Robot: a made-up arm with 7 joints.
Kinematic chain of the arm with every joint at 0, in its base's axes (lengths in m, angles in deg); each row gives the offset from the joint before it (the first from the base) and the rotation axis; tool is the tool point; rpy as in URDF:
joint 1: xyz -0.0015 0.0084 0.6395 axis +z
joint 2: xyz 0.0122 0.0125 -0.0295 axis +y
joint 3: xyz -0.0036 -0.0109 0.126 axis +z
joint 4: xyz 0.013 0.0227 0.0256 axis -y
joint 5: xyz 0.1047 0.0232 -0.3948 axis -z
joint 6: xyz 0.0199 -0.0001 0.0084 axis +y
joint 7: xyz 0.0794 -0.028 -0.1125 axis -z
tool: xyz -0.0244 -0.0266 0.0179 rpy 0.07 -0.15 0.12
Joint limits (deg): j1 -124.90..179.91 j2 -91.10..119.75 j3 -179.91..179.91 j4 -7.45..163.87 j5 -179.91..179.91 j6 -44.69..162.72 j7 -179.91..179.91
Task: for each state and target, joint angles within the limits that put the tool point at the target. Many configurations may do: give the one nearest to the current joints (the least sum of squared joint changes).
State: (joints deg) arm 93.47 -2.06 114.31 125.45 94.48 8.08 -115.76
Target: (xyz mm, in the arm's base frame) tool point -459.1 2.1 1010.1
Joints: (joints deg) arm 86.33 2.28 105.39 112.70 94.80 11.70 -115.77
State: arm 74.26 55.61 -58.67 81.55 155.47 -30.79 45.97
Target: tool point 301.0 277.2 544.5
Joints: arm 94.79 14.30 -56.02 69.85 153.53 -44.69 46.05
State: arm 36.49 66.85 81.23 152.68 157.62 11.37 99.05
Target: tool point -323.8 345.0 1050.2
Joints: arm 88.56 40.94 92.41 132.49 159.42 23.44 101.98
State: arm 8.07 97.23 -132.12 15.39 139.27 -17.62 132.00
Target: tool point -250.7 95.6 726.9
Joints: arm -13.48 104.36 -134.89 -2.58 136.39 -21.23 134.63
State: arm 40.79 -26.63 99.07 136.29 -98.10 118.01 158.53
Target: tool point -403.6 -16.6 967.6
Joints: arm 45.98 -39.19 106.06 127.41 -92.70 130.53 154.55
